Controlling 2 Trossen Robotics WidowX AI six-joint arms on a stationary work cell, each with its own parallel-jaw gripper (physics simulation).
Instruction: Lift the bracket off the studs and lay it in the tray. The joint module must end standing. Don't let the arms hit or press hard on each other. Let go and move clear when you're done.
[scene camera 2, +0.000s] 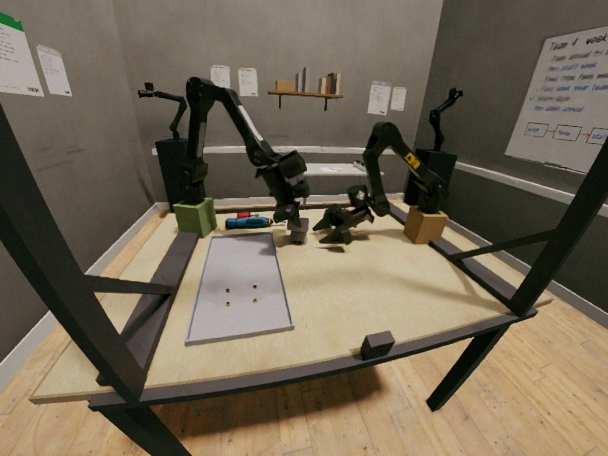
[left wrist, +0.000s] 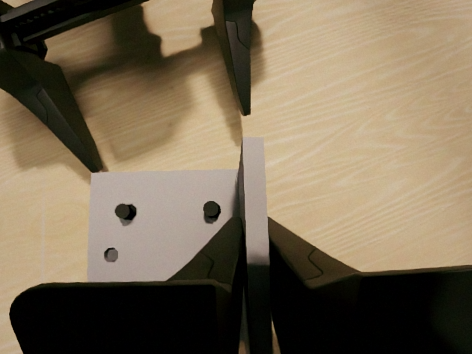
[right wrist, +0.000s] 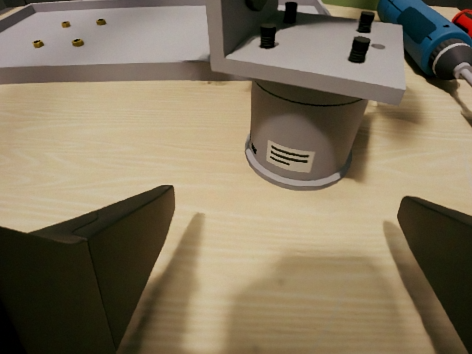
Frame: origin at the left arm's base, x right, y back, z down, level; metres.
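Seen in the pictures: left gripper, fingertip midpoint: (scene camera 2: 300, 226) (left wrist: 249, 228) (right wrist: 241, 8); right gripper, fingertip midpoint: (scene camera 2: 315, 235) (left wrist: 172, 143) (right wrist: 287, 201); left arm's base, link origin: (scene camera 2: 193, 201); right arm's base, link origin: (scene camera 2: 428, 210).
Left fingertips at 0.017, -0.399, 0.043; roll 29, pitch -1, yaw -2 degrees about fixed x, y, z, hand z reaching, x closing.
Note:
Pixels of each thing's top centre, then the offset from my left fingertips to it, as dx, dy, dz.
- grey cylindrical joint module, top centre: (right wrist: 321, 18) (scene camera 2: 299, 222) -0.032, +0.011, +0.003
- grey tray, top centre: (right wrist: 144, 20) (scene camera 2: 241, 269) +0.181, +0.135, +0.061
- blue power driver, top centre: (right wrist: 437, 14) (scene camera 2: 255, 217) -0.102, +0.197, +0.036
- red tool, top centre: (scene camera 2: 247, 212) -0.165, +0.257, +0.048
- dark block, top centre: (scene camera 2: 380, 336) +0.359, -0.213, +0.020
A grey L-shaped bracket (scene camera 2: 298, 224) (left wrist: 165, 192) (right wrist: 320, 62) sits on top of the joint module, with black studs (left wrist: 212, 209) (right wrist: 359, 49) sticking up through its flat plate. The grey cylindrical joint module (right wrist: 300, 130) stands upright on the table. My left gripper (scene camera 2: 292, 220) (left wrist: 249, 228) is shut on the bracket's upright flange. My right gripper (scene camera 2: 319, 235) (left wrist: 172, 143) (right wrist: 287, 201) is open and low over the table, facing the module, with nothing between its fingers. The grey tray (scene camera 2: 250, 320) (right wrist: 150, 71) lies beside the module, on its left in the scene view.
Several brass nuts (scene camera 2: 255, 286) (right wrist: 77, 43) lie in the tray. A blue power driver (scene camera 2: 247, 222) (right wrist: 425, 30) and a red tool (scene camera 2: 245, 215) (right wrist: 465, 22) lie behind the tray in the scene view. A dark block (scene camera 2: 377, 345) is at the front edge.

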